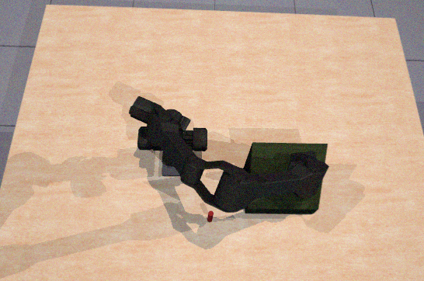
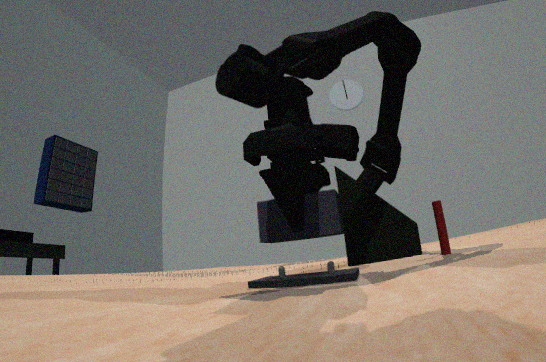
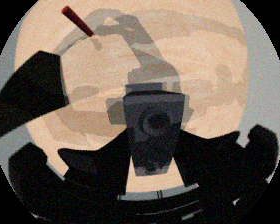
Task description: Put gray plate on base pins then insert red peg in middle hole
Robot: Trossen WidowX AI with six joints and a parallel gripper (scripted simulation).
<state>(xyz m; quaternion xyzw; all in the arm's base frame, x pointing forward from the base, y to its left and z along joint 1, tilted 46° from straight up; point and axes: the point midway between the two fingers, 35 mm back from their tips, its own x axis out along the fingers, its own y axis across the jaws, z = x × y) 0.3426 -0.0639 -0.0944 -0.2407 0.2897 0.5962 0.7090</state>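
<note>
Now: gripper tip 50 mm above the base. Round my gripper tip: gray plate: 30 mm above; red peg: 80 mm behind, 200 mm to the left, 20 mm below.
</note>
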